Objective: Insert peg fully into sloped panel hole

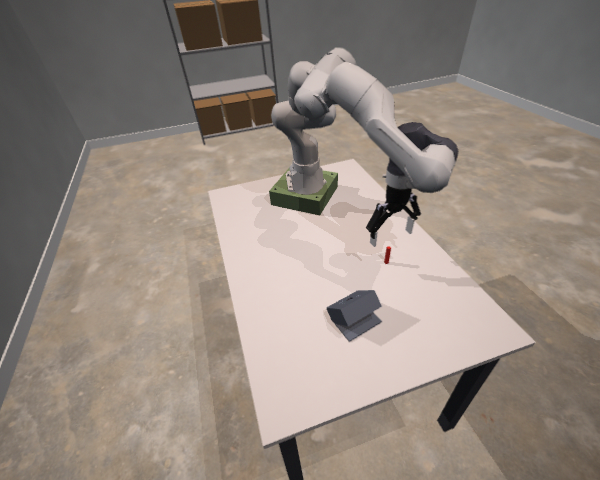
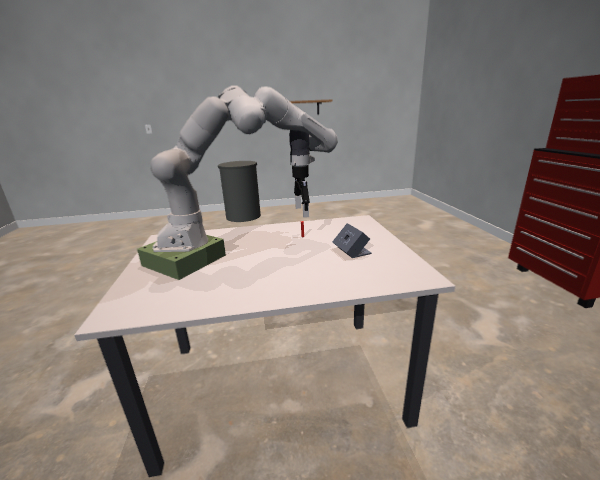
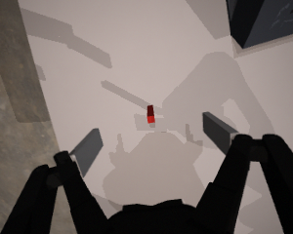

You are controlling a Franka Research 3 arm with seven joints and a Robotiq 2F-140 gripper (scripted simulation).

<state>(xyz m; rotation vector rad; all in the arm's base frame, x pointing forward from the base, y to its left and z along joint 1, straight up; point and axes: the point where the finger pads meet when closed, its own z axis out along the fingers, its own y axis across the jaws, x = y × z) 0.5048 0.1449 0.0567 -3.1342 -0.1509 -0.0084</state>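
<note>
Right now the red peg is 100 mm below my hand.
</note>
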